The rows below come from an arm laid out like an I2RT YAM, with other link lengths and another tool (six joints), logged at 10 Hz.
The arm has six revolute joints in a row. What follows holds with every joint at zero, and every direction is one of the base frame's.
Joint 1 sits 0.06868 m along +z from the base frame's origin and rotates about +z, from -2.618 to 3.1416 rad.
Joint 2 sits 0.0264 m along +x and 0.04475 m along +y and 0.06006 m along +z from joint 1 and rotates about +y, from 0 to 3.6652 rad.
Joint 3 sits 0.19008 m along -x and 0.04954 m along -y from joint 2 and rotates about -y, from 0 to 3.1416 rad.
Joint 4 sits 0.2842 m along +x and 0.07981 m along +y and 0.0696 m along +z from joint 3 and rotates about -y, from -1.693 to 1.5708 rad.
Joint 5 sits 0.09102 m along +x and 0.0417 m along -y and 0.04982 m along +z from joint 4 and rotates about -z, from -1.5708 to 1.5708 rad.
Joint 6 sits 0.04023 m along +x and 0.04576 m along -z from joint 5 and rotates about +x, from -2.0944 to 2.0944 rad.
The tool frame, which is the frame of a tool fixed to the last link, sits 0.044 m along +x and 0.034 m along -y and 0.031 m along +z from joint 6; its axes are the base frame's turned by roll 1.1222, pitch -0.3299 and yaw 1.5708 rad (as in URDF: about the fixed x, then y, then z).
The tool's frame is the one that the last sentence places.
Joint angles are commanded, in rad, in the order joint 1, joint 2, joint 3, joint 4, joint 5, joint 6. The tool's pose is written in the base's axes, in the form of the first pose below.
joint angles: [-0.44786, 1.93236, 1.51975, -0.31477, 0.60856, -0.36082]
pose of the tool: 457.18 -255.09 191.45 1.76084 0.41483 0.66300
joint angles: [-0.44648, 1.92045, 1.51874, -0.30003, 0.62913, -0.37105]
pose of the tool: 456.56 -254.90 199.88 1.73179 0.42351 0.64248
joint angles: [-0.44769, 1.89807, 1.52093, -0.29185, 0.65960, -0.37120]
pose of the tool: 453.15 -255.82 214.34 1.69015 0.42478 0.60061
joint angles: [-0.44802, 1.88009, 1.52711, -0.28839, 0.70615, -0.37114]
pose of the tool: 448.86 -256.66 228.28 1.64794 0.43448 0.54575
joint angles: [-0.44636, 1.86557, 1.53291, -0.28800, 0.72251, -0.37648]
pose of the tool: 447.37 -255.73 238.62 1.62425 0.43569 0.52660
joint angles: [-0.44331, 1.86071, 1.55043, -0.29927, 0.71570, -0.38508]
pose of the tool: 449.16 -254.16 246.71 1.61844 0.43376 0.53650
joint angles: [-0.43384, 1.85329, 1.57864, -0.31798, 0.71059, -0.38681]
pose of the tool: 451.92 -249.73 259.73 1.60514 0.42346 0.54539
